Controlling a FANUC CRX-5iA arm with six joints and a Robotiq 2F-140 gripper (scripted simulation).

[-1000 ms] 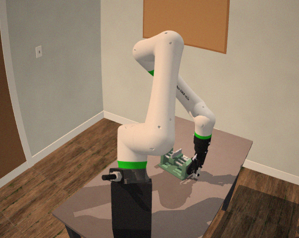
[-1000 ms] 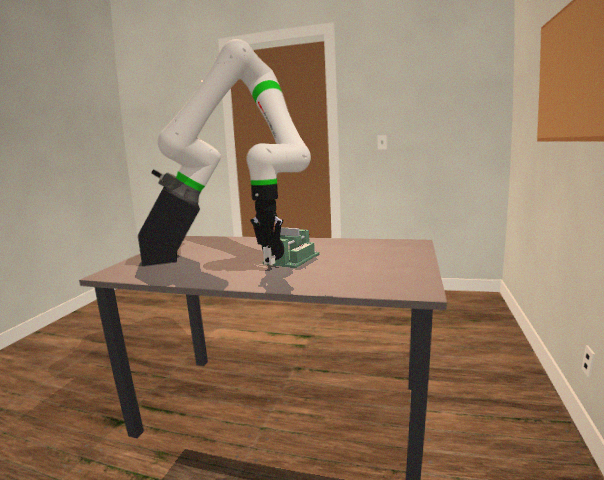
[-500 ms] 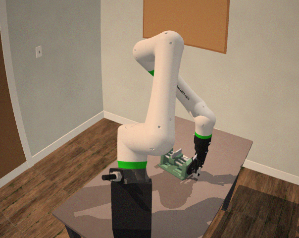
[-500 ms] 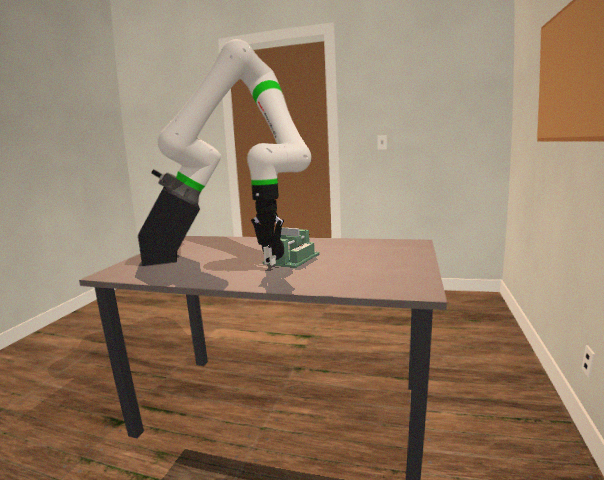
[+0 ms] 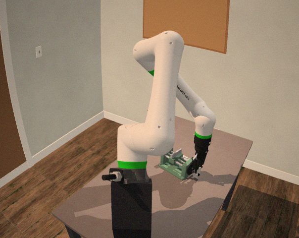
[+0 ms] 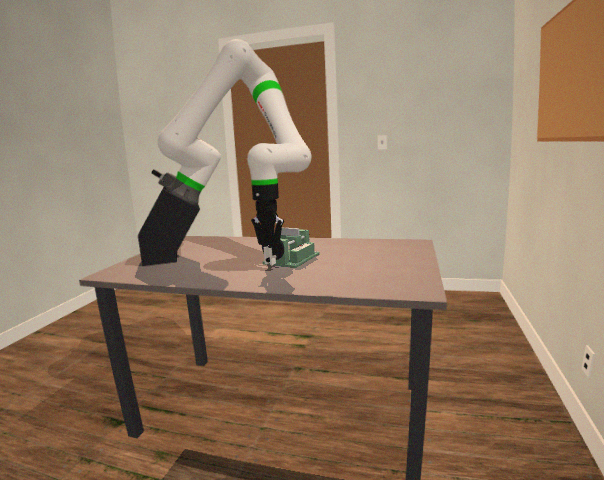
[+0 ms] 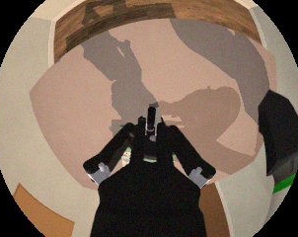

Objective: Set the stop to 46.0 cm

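Now: the black handwheel 2 cm to the left of my hand and 1 cm below it. Round my hand: green stop fixture (16 cm to the left, 3 cm above, 1 cm ahead).
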